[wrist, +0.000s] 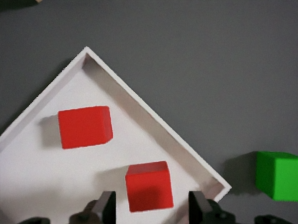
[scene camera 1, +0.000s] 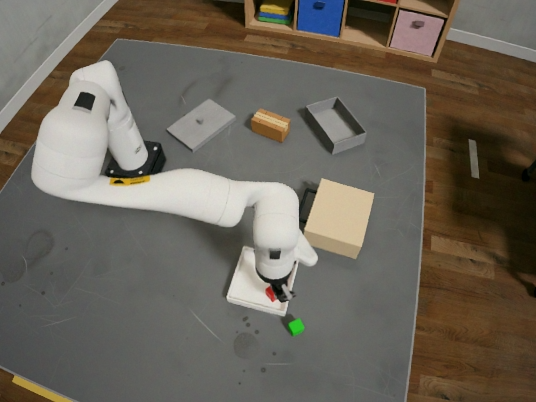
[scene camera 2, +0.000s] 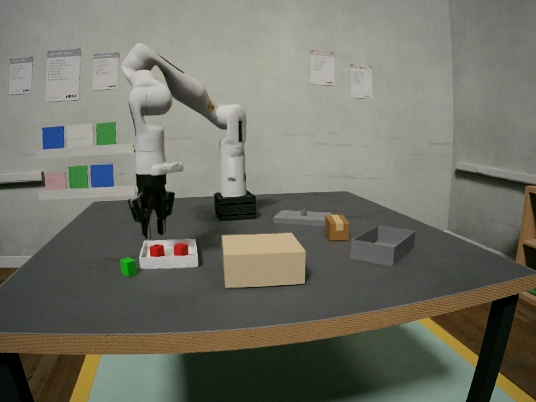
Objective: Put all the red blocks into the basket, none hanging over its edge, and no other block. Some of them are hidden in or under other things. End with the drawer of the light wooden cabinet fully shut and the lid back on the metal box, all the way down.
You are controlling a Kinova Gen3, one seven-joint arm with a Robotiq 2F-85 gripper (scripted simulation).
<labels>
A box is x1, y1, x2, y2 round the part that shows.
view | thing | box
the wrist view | my gripper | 18, 190, 291, 223
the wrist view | white basket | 0, 47, 230, 223
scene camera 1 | white basket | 227, 246, 297, 316
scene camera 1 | light wooden cabinet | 299, 179, 373, 258
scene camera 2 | my gripper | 128, 173, 174, 238
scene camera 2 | white basket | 139, 239, 197, 268
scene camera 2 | light wooden cabinet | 222, 233, 305, 287
</labels>
